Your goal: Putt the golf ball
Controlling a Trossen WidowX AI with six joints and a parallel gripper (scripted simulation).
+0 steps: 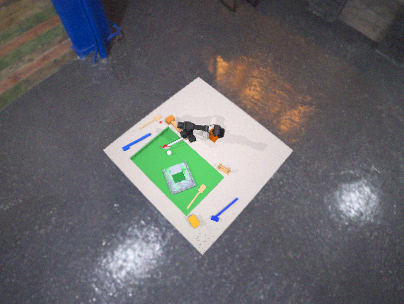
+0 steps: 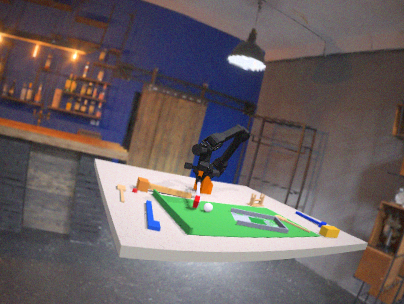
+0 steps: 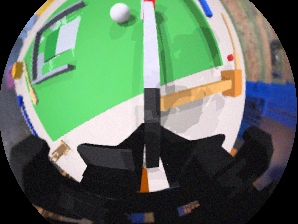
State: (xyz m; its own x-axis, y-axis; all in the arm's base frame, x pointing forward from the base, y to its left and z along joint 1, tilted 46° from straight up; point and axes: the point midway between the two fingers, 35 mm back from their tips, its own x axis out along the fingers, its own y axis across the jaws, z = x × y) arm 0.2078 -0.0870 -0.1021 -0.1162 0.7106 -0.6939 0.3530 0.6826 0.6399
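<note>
My gripper tip is now 11 cm short of the red putter and 4 cm to the left of it. Also, from my gripper tip: white golf ball 23 cm ahead, 3 cm to the right, 5 cm below; yellow block 49 cm ahead, 58 cm to the left, 5 cm below.
</note>
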